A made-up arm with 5 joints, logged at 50 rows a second.
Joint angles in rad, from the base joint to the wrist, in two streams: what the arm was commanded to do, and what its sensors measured. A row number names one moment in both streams.
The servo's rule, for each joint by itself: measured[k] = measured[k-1] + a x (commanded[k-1-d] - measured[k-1]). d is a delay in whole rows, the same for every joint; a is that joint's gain. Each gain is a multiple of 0.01, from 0.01 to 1. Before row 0 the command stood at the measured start. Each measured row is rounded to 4 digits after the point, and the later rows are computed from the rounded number. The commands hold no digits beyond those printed.
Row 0, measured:
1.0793 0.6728 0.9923 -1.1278 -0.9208
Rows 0 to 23, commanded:
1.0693 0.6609 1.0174 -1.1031 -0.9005
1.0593 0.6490 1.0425 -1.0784 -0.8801
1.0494 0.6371 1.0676 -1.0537 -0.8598
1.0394 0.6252 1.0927 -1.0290 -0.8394
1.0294 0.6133 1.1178 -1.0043 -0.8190
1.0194 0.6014 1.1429 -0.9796 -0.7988
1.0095 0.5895 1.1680 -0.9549 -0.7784
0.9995 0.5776 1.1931 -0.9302 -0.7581
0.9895 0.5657 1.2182 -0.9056 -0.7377
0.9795 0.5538 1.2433 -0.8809 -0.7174
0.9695 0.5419 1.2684 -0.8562 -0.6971
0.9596 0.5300 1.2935 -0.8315 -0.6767
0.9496 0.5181 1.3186 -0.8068 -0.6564
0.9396 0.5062 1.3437 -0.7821 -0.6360
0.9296 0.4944 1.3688 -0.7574 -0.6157
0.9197 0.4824 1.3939 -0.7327 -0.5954
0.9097 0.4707 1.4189 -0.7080 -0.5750
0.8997 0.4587 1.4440 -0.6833 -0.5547
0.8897 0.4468 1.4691 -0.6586 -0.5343
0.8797 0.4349 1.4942 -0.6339 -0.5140
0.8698 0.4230 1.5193 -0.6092 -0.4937
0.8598 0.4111 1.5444 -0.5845 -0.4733
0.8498 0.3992 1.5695 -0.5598 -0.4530
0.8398 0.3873 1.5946 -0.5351 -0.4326
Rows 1 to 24, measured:
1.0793 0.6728 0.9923 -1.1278 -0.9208
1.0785 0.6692 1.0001 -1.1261 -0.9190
1.0770 0.6631 1.0132 -1.1228 -0.9155
1.0748 0.6553 1.0301 -1.1180 -0.9105
1.0720 0.6463 1.0495 -1.1118 -0.9041
1.0686 0.6364 1.0707 -1.1043 -0.8964
1.0647 0.6259 1.0931 -1.0956 -0.8876
1.0603 0.6150 1.1163 -1.0858 -0.8778
1.0554 0.6038 1.1401 -1.0749 -0.8670
1.0501 0.5924 1.1643 -1.0630 -0.8554
1.0445 0.5808 1.1888 -1.0503 -0.8430
1.0385 0.5691 1.2135 -1.0367 -0.8299
1.0322 0.5574 1.2383 -1.0223 -0.8161
1.0256 0.5456 1.2632 -1.0072 -0.8017
1.0187 0.5338 1.2882 -0.9914 -0.7868
1.0116 0.5220 1.3132 -0.9750 -0.7714
1.0042 0.5101 1.3382 -0.9580 -0.7556
0.9966 0.4983 1.3632 -0.9405 -0.7393
0.9888 0.4864 1.3882 -0.9225 -0.7227
0.9809 0.4745 1.4133 -0.9040 -0.7057
0.9728 0.4626 1.4384 -0.8851 -0.6884
0.9646 0.4507 1.4635 -0.8658 -0.6709
0.9562 0.4388 1.4886 -0.8461 -0.6531
0.9477 0.4269 1.5137 -0.8261 -0.6351
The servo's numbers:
d 1
a 0.08 0.30 0.31 0.07 0.09

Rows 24 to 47, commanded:
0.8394 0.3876 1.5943 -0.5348 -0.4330
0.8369 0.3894 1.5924 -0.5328 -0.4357
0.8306 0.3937 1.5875 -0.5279 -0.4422
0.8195 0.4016 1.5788 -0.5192 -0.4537
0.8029 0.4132 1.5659 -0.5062 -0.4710
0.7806 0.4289 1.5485 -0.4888 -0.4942
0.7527 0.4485 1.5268 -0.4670 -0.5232
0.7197 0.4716 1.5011 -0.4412 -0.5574
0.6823 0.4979 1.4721 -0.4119 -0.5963
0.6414 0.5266 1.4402 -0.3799 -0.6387
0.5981 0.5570 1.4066 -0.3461 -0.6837
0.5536 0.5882 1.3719 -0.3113 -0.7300
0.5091 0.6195 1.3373 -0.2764 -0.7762
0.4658 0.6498 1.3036 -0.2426 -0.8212
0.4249 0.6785 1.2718 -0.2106 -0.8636
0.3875 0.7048 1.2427 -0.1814 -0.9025
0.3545 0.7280 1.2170 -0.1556 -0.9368
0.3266 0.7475 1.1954 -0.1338 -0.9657
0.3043 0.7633 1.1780 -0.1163 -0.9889
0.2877 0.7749 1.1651 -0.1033 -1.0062
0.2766 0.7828 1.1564 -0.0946 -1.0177
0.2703 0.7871 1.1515 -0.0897 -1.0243
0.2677 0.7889 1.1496 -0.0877 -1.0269
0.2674 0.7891 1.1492 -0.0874 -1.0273
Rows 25 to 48, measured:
0.9391 0.4150 1.5388 -0.8057 -0.6169
0.9311 0.4068 1.5560 -0.7867 -0.6003
0.9236 0.4016 1.5673 -0.7689 -0.5855
0.9162 0.3992 1.5736 -0.7520 -0.5726
0.9085 0.3999 1.5752 -0.7357 -0.5619
0.9001 0.4039 1.5723 -0.7196 -0.5537
0.8905 0.4114 1.5649 -0.7034 -0.5483
0.8795 0.4225 1.5531 -0.6869 -0.5460
0.8667 0.4372 1.5370 -0.6697 -0.5470
0.8519 0.4554 1.5169 -0.6517 -0.5514
0.8351 0.4768 1.4931 -0.6327 -0.5593
0.8161 0.5009 1.4663 -0.6126 -0.5705
0.7951 0.5271 1.4370 -0.5915 -0.5849
0.7722 0.5548 1.4061 -0.5694 -0.6021
0.7477 0.5833 1.3743 -0.5465 -0.6218
0.7219 0.6119 1.3425 -0.5230 -0.6436
0.6951 0.6398 1.3116 -0.4991 -0.6669
0.6679 0.6663 1.2823 -0.4751 -0.6912
0.6406 0.6907 1.2554 -0.4512 -0.7159
0.6137 0.7125 1.2314 -0.4278 -0.7405
0.5876 0.7312 1.2108 -0.4051 -0.7644
0.5627 0.7467 1.1939 -0.3834 -0.7872
0.5393 0.7588 1.1808 -0.3628 -0.8085
0.5176 0.7678 1.1711 -0.3435 -0.8282

